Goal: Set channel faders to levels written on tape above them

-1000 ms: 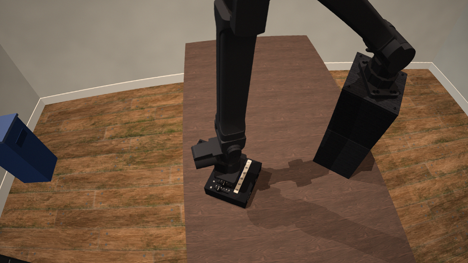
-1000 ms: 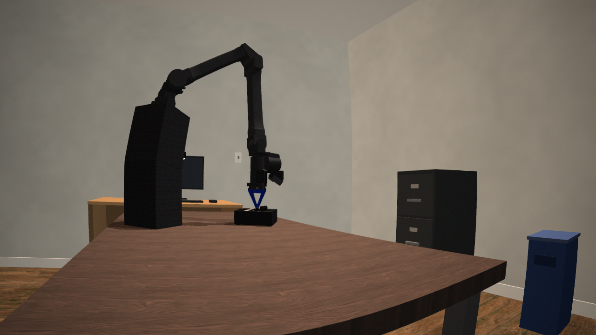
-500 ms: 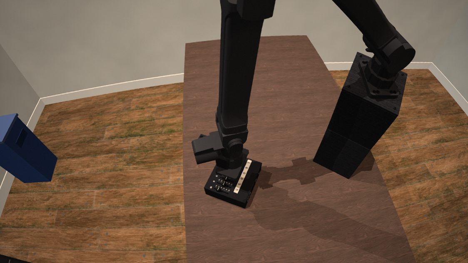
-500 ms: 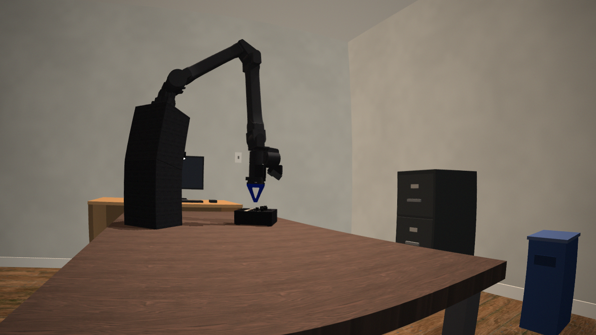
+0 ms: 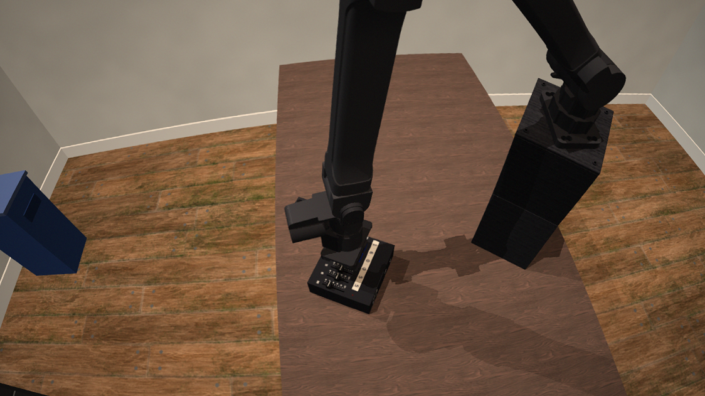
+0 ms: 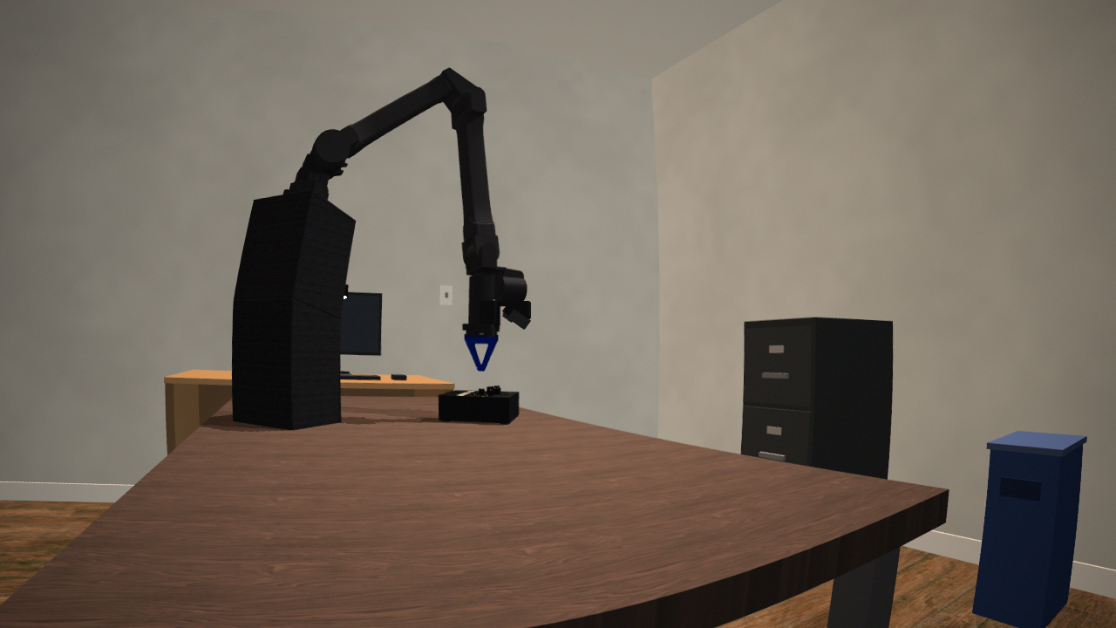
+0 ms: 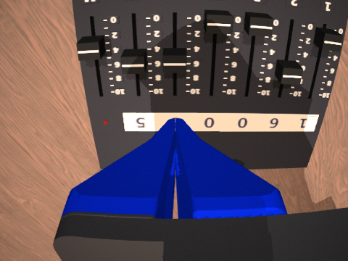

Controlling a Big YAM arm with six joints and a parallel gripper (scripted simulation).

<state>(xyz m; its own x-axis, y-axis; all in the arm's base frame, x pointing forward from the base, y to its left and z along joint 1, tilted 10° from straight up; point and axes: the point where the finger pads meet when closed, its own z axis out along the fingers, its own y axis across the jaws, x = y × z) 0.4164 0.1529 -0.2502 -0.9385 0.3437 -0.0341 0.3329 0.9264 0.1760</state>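
Now: the fader 5 50 mm below my hand, 20 mm ahead of it and 10 mm to the right of it. From my hand the other things lie so: fader 4: 50 mm below, 30 mm to the right, 30 mm ahead; fader 6: 50 mm below, 20 mm to the left, 20 mm ahead; master fader: 50 mm below, 40 mm ahead, 30 mm to the left.
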